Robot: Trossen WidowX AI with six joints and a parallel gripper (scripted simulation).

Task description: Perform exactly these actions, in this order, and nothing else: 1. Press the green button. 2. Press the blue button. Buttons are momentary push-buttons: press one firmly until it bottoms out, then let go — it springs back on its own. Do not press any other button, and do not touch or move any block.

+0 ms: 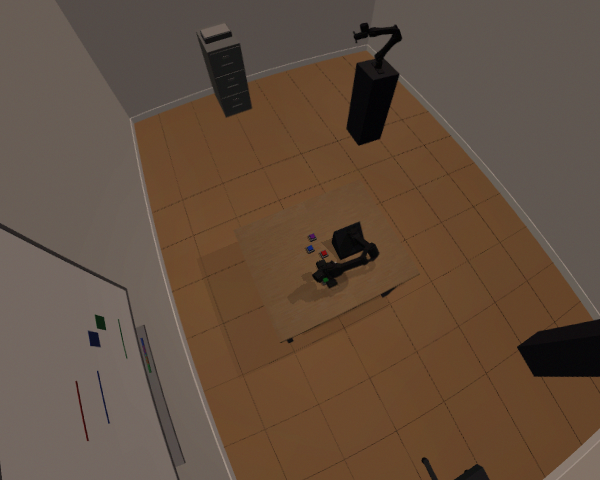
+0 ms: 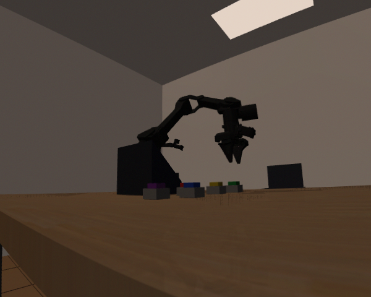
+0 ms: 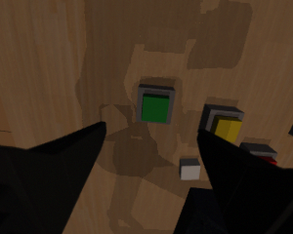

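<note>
Now: gripper tip 10 mm past the green button and 80 mm above it. Also, from my gripper tip: red button 80 mm behind, 180 mm to the right, 70 mm below; then yellow button 30 mm behind, 100 mm to the right, 70 mm below; then small white block 120 mm behind, 80 mm to the right, 100 mm below.
</note>
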